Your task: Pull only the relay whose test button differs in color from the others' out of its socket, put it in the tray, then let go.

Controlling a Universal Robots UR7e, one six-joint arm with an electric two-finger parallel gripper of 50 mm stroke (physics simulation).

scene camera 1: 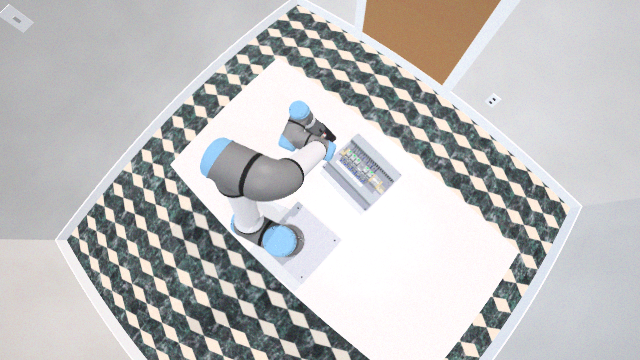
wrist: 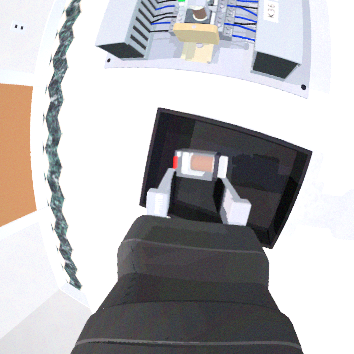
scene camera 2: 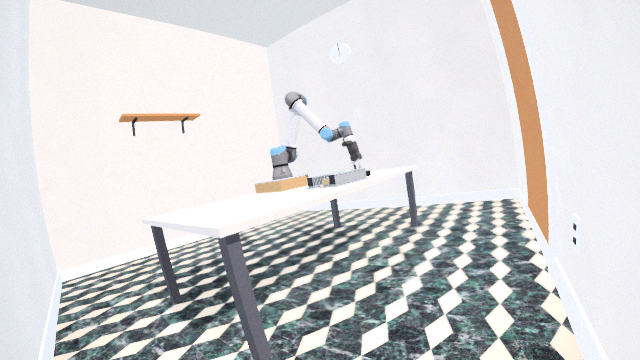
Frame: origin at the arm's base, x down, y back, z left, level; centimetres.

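Where they show: gripper, fingertip midpoint: [wrist: 194,182]; arm's base at its link origin: [scene camera 2: 282,178].
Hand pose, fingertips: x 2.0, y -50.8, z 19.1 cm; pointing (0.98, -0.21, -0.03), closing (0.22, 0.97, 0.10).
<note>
Things, the pixels of their top centre, and the offset from my fingertips. "*": a spot on its surface instead.
- black tray at a spot on its surface: [wrist: 292,186] * dx +3.0, dy +10.0, dz +0.4 cm
- grey panel at a spot on its surface: [wrist: 150,63] * dx +5.2, dy -6.7, dz -13.5 cm
- beige end block at its top centre: [wrist: 193,26] dx +1.5, dy -0.4, dz -15.8 cm
- label at a spot on its surface: [wrist: 271,10] * dx -0.8, dy +7.2, dz -16.2 cm
My gripper [wrist: 194,182] [scene camera 2: 356,166] is shut on a relay [wrist: 201,164] with a red test button, a clear housing and a copper-coloured coil. The relay lies across between the two light fingertips, its red button at the left finger in the wrist view. It is inside the outline of the black tray [wrist: 292,186]; whether it touches the tray floor cannot be told. In scene camera 2 a small dark part of the tray [scene camera 2: 368,173] shows beside the fingers. A relay [wrist: 199,13] with a green button stands in its socket at the top of the wrist view.
The grey panel [wrist: 150,63] with wire ducts, blue and black wires and several socketed relays lies beyond the tray. A beige end block [wrist: 196,33] and a label [wrist: 271,10] show on it. A light-wood block [scene camera 2: 281,185] stands near the arm's base.
</note>
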